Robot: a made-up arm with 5 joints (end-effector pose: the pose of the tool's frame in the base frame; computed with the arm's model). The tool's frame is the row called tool. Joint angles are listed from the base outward.
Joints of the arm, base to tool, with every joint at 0 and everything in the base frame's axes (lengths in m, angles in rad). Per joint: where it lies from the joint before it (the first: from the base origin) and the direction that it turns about. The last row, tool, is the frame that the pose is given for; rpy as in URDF.
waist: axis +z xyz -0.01 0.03 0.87
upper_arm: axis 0 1 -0.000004 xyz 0 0.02 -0.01
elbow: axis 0 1 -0.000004 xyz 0.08 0.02 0.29
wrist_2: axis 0 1 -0.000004 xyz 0.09 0.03 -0.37
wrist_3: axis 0 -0.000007 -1 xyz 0.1 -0.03 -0.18
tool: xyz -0.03 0.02 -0.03 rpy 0 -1.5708 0
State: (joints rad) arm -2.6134 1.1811 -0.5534 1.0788 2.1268
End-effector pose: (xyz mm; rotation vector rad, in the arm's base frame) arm 79.7 18.8 440.7 -0.5522 2.3980 -1.2761
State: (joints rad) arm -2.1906 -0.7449 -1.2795 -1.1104 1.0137
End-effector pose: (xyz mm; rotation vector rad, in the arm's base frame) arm 19.6 -59.5 1581.1 0.9199 1.3700 -0.9087
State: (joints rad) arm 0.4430 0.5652 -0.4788 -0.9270 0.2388
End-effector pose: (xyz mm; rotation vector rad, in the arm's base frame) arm 401.9 299.1 601.9 0.4163 -2.3450 -0.0787
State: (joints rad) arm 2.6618 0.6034 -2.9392 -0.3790 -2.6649
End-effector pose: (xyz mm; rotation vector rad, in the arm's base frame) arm -382.1 214.1 1614.4 -0.1443 1.1867 -0.1488
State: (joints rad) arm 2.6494 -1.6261 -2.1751 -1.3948 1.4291
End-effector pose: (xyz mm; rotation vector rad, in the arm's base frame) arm 593.8 -376.1 961.1 0.0534 -1.7284 1.7597
